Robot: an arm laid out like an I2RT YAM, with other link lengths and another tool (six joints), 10 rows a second.
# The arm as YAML. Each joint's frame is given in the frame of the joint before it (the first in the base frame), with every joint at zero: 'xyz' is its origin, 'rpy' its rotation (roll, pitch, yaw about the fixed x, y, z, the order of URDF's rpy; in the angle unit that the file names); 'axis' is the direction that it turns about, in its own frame. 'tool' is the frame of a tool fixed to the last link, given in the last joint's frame.
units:
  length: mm
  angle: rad
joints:
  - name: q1
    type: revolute
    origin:
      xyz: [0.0, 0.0, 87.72]
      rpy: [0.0, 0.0, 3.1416]
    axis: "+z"
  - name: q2
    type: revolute
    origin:
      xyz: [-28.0, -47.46, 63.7]
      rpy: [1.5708, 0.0, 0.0]
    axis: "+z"
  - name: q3
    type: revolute
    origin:
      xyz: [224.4, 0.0, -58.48]
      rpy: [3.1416, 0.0, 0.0]
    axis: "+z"
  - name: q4
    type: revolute
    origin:
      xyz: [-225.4, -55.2, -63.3]
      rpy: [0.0, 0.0, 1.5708]
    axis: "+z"
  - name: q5
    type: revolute
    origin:
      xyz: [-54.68, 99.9, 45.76]
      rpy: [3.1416, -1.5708, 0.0]
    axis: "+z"
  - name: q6
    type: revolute
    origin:
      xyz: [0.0, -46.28, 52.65]
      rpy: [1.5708, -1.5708, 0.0]
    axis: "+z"
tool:
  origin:
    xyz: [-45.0, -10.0, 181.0]
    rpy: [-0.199, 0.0, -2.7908]
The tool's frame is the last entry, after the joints.
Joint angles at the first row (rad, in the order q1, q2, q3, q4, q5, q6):
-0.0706, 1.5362, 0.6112, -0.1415, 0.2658, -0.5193
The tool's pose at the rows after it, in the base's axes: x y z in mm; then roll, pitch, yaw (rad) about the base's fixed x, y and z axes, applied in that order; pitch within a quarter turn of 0, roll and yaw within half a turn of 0:
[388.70, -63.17, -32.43, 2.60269, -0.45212, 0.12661]
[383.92, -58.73, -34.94, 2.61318, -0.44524, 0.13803]
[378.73, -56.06, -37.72, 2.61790, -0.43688, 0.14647]
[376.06, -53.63, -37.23, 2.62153, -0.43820, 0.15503]
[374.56, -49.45, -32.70, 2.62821, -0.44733, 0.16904]
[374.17, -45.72, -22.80, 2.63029, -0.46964, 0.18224]
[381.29, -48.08, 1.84, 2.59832, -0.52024, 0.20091]
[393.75, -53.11, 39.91, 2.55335, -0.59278, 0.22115]
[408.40, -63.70, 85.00, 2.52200, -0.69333, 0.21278]
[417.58, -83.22, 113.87, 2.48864, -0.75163, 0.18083]
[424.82, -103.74, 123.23, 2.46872, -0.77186, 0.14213]
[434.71, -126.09, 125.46, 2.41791, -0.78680, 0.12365]
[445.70, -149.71, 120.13, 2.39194, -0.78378, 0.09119]
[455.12, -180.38, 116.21, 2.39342, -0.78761, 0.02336]
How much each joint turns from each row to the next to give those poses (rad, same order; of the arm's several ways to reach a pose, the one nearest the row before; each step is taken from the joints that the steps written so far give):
0.0000, -0.0203, -0.0208, 0.0015, -0.0170, -0.0143
0.0016, -0.0148, -0.0170, -0.0042, -0.0138, -0.0091
0.0015, -0.0127, -0.0171, -0.0031, -0.0064, -0.0069
0.0007, -0.0185, -0.0140, -0.0024, -0.0076, -0.0068
0.0009, -0.0351, -0.0123, -0.0131, -0.0146, -0.0105
0.0015, -0.0571, -0.0145, -0.0198, -0.0124, -0.0076
0.0000, -0.0830, 0.0028, -0.0276, 0.0104, -0.0108
-0.0042, -0.0921, 0.0326, -0.0422, 0.0133, -0.0107
-0.0235, -0.0762, 0.0454, -0.0195, -0.0016, 0.0066
-0.0320, -0.0137, 0.0464, 0.0005, 0.0202, 0.0111
-0.0346, 0.0390, 0.0347, 0.0263, 0.0184, 0.0063
-0.0255, 0.0705, 0.0167, 0.0801, 0.0413, -0.0044
-0.0341, 0.1029, 0.0397, 0.0670, 0.0246, -0.0037
-0.0519, 0.1055, 0.0640, 0.0411, 0.0101, 0.0117

